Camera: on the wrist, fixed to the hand. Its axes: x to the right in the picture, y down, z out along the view.
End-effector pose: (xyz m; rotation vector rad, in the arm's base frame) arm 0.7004 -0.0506 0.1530 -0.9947 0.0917 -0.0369
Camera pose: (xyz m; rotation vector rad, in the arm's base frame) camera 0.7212 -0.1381 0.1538 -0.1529 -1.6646 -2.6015
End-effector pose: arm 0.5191 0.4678 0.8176 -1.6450 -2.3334 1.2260
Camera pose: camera 0.5007 0.5240 0.8853 1.9669 -1.4277 0.1222
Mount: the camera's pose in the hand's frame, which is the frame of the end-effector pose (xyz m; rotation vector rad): 0.0270 -0.0485 -0.0707 0.0457 -0.2248 -3.0601
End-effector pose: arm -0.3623 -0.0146 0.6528 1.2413 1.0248 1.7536
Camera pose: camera -0.4311 0.0160 0.6037 -0.7194 1.0622 -0.8556
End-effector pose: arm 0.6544 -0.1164 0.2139 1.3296 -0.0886 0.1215
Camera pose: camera 0.6875 -0.0580 0.1541 0.2379 1.6707 -2.4760
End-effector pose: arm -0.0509 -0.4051 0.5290 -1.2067 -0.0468 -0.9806
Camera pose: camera -0.0981 -0.4784 0.5508 0.0519 1.5170 1.7286
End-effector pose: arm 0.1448 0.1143 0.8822 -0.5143 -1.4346 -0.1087
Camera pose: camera 0.1955 0.0492 0.9180 -1.9473 0.9325 2.0942
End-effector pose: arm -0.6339 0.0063 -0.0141 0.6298 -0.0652 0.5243
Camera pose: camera -0.5938 0.0261 -0.0921 0.2011 0.6449 -2.4827
